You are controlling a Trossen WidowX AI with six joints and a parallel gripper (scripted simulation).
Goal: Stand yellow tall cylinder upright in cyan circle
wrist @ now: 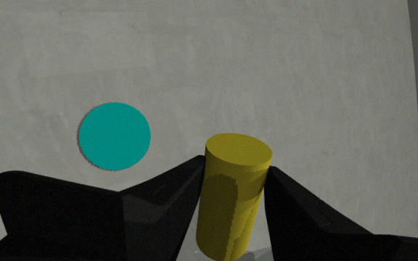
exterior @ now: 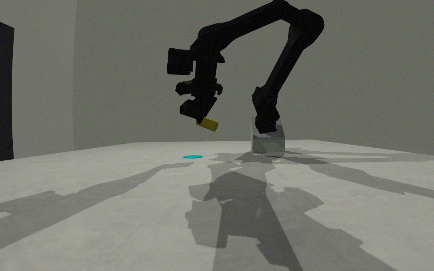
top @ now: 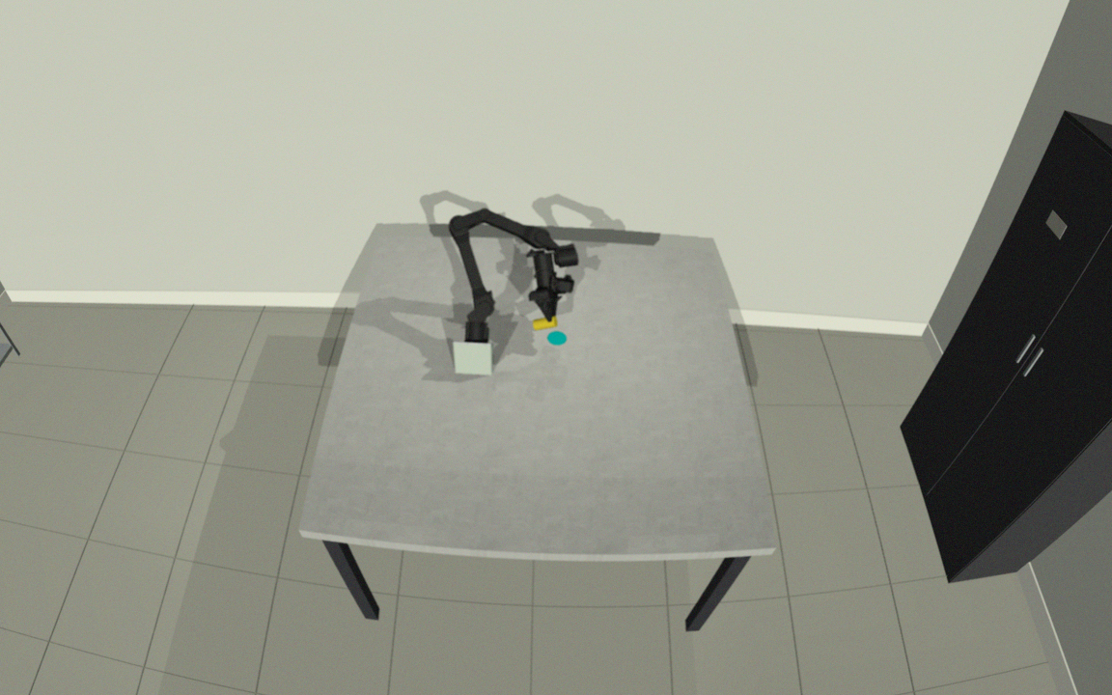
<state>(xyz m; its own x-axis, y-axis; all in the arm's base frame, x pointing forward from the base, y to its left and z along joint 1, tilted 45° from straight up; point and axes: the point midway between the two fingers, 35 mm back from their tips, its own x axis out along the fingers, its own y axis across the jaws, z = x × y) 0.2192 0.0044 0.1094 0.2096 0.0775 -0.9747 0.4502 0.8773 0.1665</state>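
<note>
The cyan circle lies 110 mm below my gripper tip, 40 mm to the left of it and 30 mm ahead of it. From my gripper tip the other things lie so: yellow cylinder: 20 mm behind, 10 mm below.
</note>
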